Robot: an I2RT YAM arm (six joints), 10 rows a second.
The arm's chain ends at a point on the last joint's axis. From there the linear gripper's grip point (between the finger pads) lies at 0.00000 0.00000 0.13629 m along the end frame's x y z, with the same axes.
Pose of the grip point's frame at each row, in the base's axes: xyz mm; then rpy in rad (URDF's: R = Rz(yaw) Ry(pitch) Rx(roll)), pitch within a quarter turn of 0, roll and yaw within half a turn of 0:
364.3, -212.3, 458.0, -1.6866, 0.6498, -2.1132
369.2, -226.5, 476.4, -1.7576, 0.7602, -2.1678
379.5, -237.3, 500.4, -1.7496, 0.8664, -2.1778
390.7, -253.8, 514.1, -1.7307, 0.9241, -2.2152
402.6, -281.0, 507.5, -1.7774, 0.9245, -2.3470
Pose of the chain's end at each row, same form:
243.4, -150.6, 470.5, -1.6866, 0.6498, -2.1132
248.6, -165.6, 494.7, -1.7576, 0.7602, -2.1678
258.8, -176.0, 516.1, -1.7496, 0.8664, -2.1778
272.7, -186.8, 527.2, -1.7307, 0.9241, -2.2152
291.8, -203.5, 524.3, -1.7774, 0.9245, -2.3470

